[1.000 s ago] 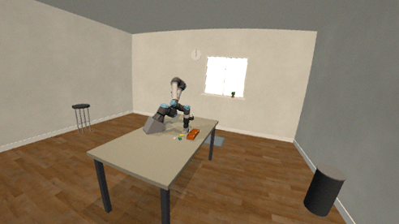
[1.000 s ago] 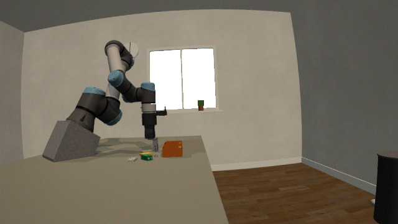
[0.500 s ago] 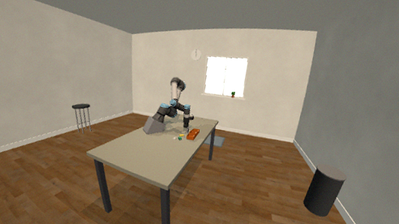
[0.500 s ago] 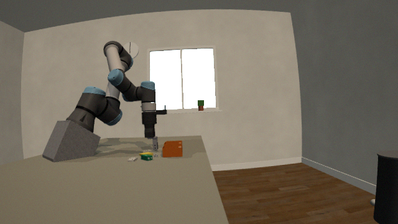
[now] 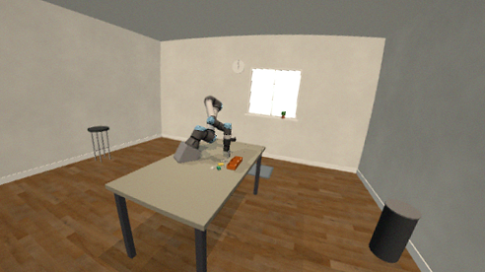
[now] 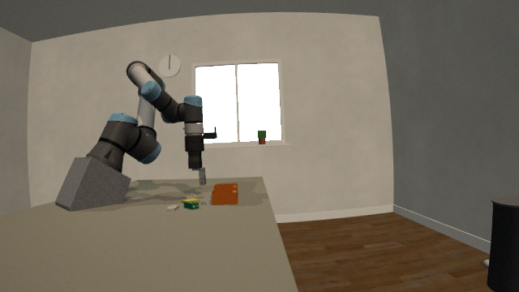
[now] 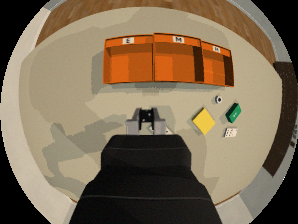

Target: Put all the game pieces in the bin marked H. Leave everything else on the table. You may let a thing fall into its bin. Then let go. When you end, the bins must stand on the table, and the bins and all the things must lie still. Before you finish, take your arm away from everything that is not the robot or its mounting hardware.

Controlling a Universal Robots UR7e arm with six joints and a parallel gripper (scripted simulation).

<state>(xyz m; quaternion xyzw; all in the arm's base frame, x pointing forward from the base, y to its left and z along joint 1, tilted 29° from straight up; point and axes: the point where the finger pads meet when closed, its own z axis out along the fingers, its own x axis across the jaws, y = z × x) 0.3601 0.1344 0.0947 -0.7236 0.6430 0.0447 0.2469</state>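
Right now the white domino is 24 cm to the right of my hand, 6 cm below it and 3 cm behind it. Round my hand: yellow flat piece: 13 cm to the right, 6 cm below, 1 cm behind; then dark piece: 1 cm below; then orange bin: 10 cm ahead, 4 cm to the right, 4 cm below.
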